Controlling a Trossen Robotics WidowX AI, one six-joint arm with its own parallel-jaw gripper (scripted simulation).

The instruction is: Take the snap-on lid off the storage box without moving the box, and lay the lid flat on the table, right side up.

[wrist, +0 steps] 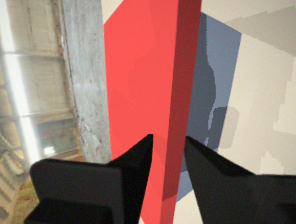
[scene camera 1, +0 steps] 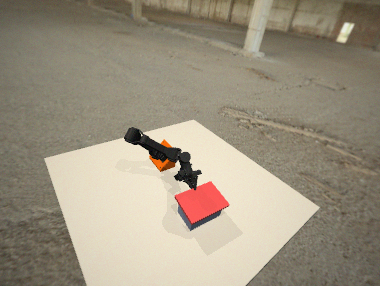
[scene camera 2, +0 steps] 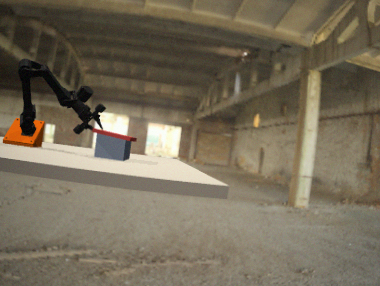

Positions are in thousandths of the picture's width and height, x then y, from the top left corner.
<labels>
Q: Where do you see a lid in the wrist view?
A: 508, 266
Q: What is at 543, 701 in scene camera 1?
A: A lid.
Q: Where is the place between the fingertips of the gripper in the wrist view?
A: At 569, 627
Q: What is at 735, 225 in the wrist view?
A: A box.
</labels>
